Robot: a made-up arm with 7 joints. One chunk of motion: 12 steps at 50 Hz.
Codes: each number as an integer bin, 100 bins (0 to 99) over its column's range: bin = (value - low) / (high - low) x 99, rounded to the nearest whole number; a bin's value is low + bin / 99 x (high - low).
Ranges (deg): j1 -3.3..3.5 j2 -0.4..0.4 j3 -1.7..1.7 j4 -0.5..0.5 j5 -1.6..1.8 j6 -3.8..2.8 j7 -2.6..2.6
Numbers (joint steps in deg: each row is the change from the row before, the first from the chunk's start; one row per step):
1: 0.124 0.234 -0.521 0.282 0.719 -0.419 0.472
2: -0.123 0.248 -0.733 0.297 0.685 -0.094 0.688
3: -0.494 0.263 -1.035 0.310 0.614 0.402 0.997
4: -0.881 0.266 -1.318 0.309 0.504 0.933 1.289
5: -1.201 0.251 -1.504 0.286 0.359 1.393 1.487
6: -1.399 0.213 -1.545 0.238 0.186 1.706 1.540
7: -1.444 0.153 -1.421 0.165 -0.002 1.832 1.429
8: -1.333 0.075 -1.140 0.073 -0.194 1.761 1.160
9: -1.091 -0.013 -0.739 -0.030 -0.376 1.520 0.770
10: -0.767 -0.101 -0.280 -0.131 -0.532 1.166 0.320
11: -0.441 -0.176 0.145 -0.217 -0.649 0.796 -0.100
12: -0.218 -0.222 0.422 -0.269 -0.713 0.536 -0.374
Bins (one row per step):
1: 50 78 34 77 68 51 58
2: 46 80 28 79 67 56 63
3: 41 82 19 80 64 63 68
4: 35 82 11 80 61 71 74
5: 31 81 6 78 57 78 78
6: 28 76 5 73 52 83 79
7: 27 68 8 66 47 84 77
8: 29 59 16 57 41 83 72
9: 32 48 28 47 36 80 64
10: 37 37 41 37 31 74 56
11: 42 28 54 28 28 69 48
12: 45 22 62 23 26 65 42

